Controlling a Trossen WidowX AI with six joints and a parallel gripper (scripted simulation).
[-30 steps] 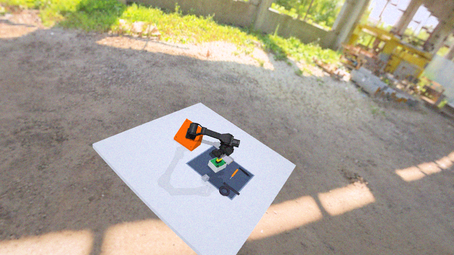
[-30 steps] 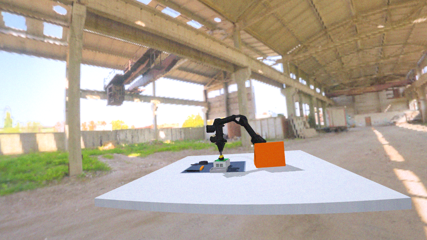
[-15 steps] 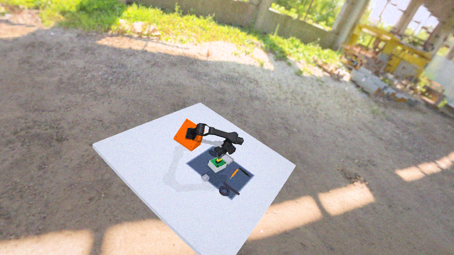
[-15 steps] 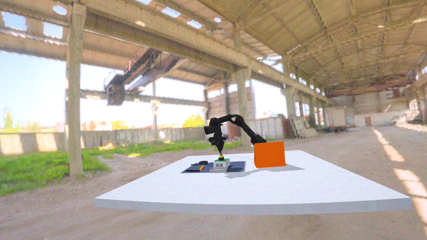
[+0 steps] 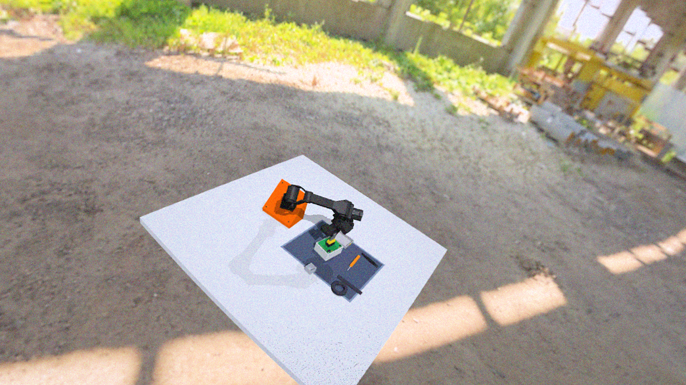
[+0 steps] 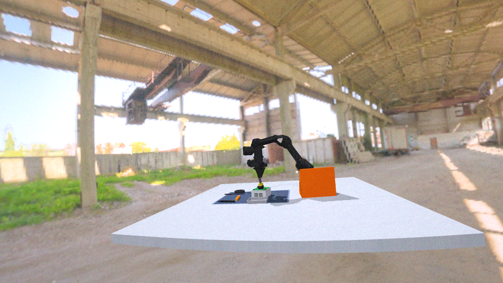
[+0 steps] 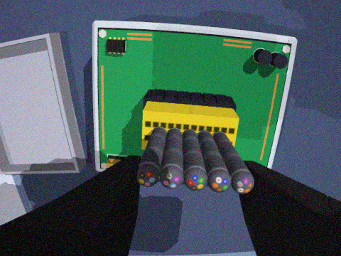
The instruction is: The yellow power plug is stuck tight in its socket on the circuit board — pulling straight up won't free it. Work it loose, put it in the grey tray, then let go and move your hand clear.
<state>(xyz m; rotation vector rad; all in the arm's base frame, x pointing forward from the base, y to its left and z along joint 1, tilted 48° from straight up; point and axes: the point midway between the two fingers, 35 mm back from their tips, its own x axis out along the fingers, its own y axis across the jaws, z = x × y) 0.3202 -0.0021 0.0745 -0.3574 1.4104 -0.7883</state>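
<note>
Right now the yellow power plug is 40 mm below my gripper tip. The rest, counted from my gripper tip: dark mat 120 mm below, 50 mm ahead; then black rod 210 mm ahead, 120 mm to the right, 120 mm below.
</note>
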